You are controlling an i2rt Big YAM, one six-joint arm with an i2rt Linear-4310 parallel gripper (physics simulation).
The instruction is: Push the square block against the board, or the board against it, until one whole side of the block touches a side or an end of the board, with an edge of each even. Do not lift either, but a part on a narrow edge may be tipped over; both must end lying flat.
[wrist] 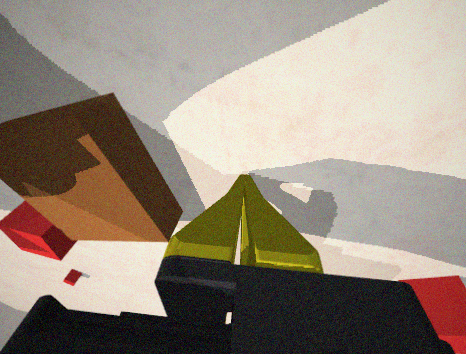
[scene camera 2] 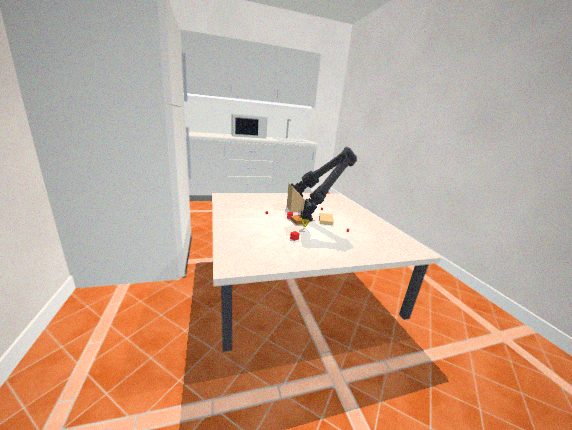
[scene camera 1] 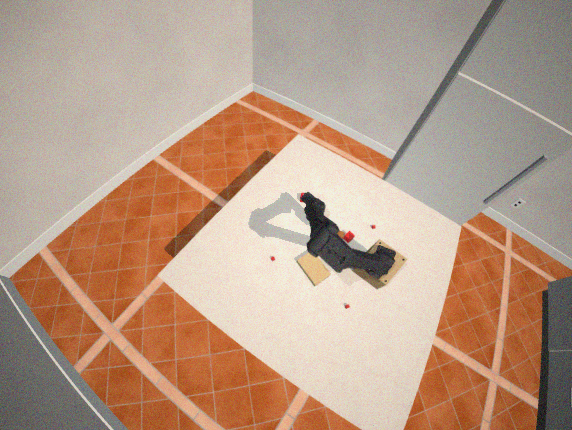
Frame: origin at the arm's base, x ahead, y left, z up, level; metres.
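Seen in the pictures: gripper, fingertip midpoint: (wrist: 244,182) (scene camera 2: 304,227); arm's base, origin of the base link: (scene camera 2: 296,190).
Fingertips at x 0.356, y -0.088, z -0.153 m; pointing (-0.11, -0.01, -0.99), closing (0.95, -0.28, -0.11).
Observation:
Pixels of each thing's middle, then the offset from my fingertips to it.
- orange-brown square block, body centre: (wrist: 87,182) (scene camera 1: 332,237) (scene camera 2: 299,219) dx -0.110, dy +0.015, dz +0.009 m
- light tan board, body centre: (scene camera 1: 313,267) (scene camera 2: 326,218) dx -0.086, dy +0.224, dz +0.009 m
The orange-brown square block (scene camera 1: 341,234) (scene camera 2: 297,219) (wrist: 135,200) lies flat on the table; in scene camera 1 the arm hides most of it. The light tan board (scene camera 1: 313,270) (scene camera 2: 326,219) lies flat, apart from the block, with a gap between them. It does not show in the wrist view. My gripper (scene camera 2: 305,224) (wrist: 244,182) is shut and empty, its yellow fingertips pointing down low over the table beside the block. In the wrist view the block is to the left of the fingertips. Scene camera 1 does not show the fingertips, as the arm covers them.
A red cube (scene camera 1: 349,236) (scene camera 2: 290,215) (wrist: 40,231) is close by the block. Another red cube (scene camera 1: 302,196) (scene camera 2: 294,235) (wrist: 440,300) lies on the gripper's other side. Small red cubes (scene camera 1: 272,258) (scene camera 2: 348,230) are scattered around. The arm's base has a tan plate (scene camera 1: 398,268) (scene camera 2: 294,199).

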